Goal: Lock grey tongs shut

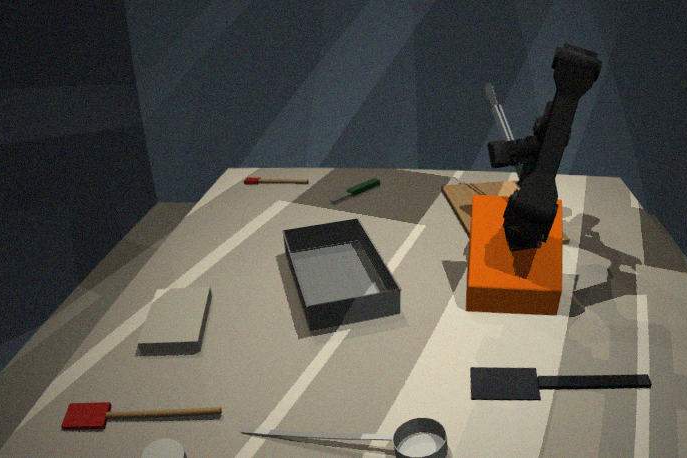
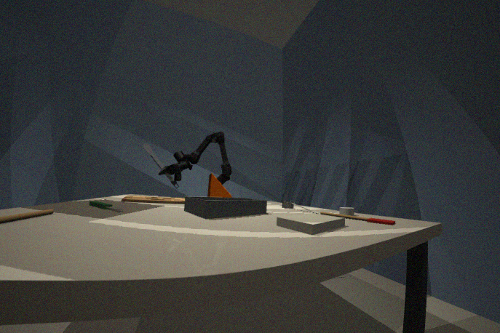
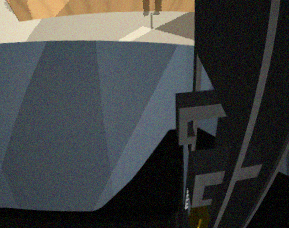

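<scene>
Right now the yellow mark is 2 cm behind my gripper tip, 4 cm to the left of it and 2 cm above it. Round my gripper tip: green-handled tool 40 cm ahead, 12 cm to the right, 15 cm below; then wooden board 1 cm to the left, 15 cm below; then grey roasting tin 41 cm ahead, 31 cm to the left, 13 cm below.
</scene>
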